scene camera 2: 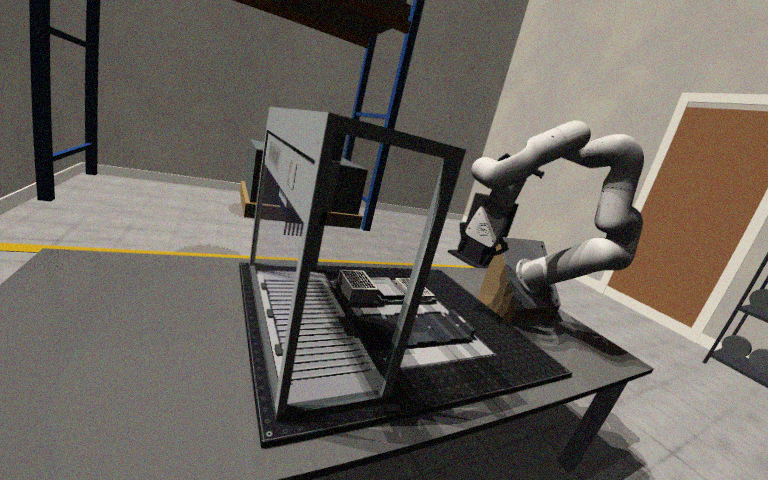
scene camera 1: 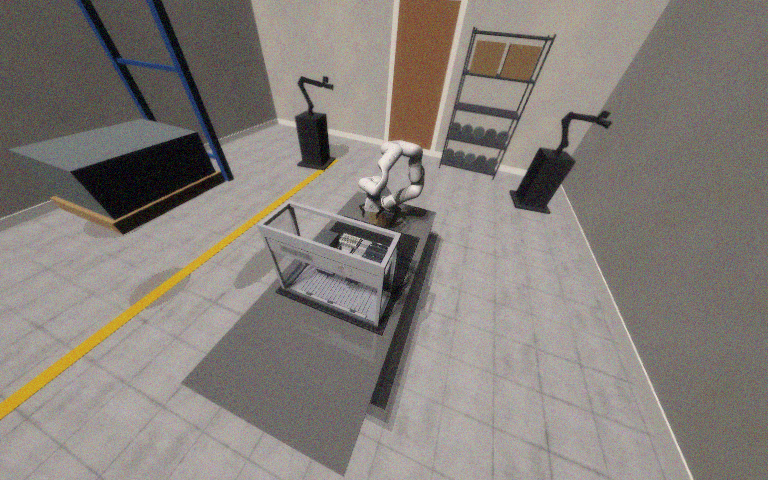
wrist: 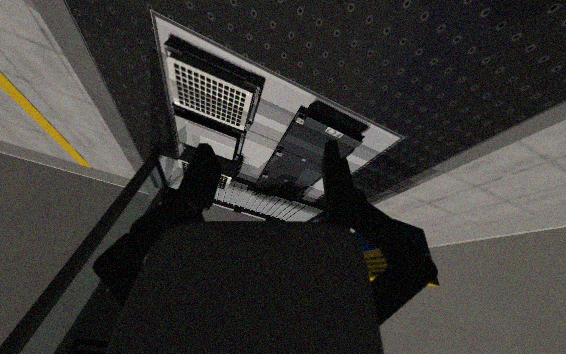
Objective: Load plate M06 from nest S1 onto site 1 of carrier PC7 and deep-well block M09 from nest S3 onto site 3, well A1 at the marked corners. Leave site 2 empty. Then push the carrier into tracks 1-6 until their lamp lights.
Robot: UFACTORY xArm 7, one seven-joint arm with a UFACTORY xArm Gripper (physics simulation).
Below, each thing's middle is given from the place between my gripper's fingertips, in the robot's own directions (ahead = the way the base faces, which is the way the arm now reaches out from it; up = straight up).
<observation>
My gripper is now 23 cm short of the carrier plate (scene camera 2: 430, 328), 17 cm above it and 7 cm to the right of it.
</observation>
